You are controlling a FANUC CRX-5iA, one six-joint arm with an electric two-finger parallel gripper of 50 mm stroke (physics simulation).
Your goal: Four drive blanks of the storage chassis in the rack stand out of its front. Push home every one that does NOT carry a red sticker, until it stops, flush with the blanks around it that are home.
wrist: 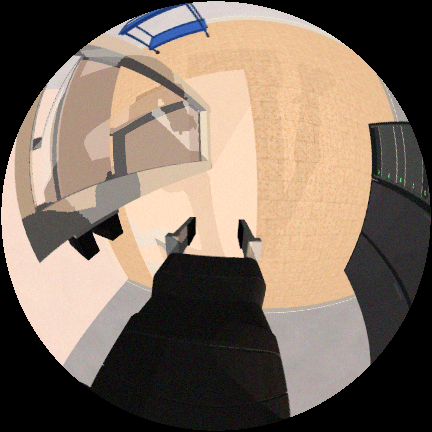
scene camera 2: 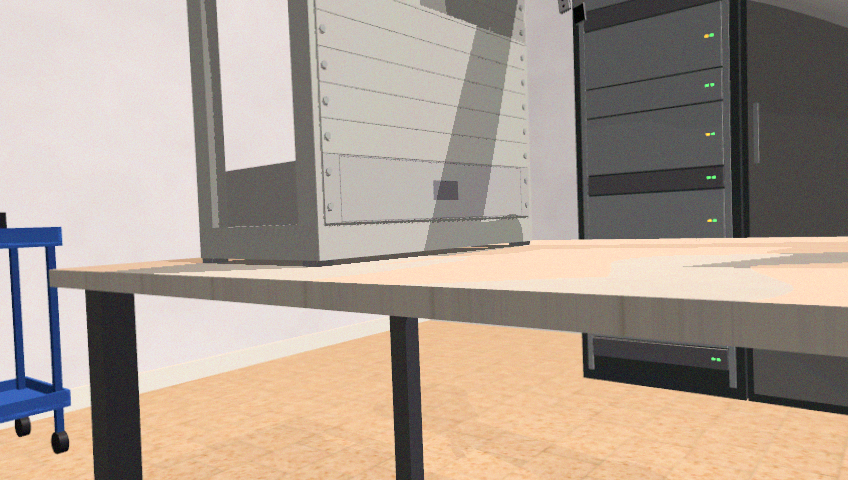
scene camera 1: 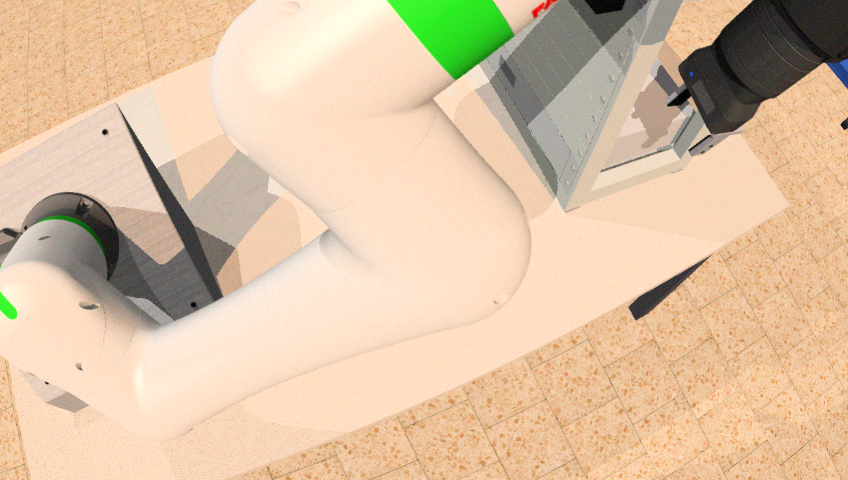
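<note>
The rack stands on the table, its upper part cut off in the second scene view. Two black blocks stick out of its front in the wrist view; I cannot tell whether they are drive blanks. A black part also shows at the rack front in the first scene view. No red sticker shows. My gripper is open and empty, high beside the rack's open side, apart from the black blocks. The rest of the chassis front is hidden.
Grey panels with screws fill the lower rack front. The arm reaches over the table. Dark server cabinets stand beyond it. A blue cart stands past the rack.
</note>
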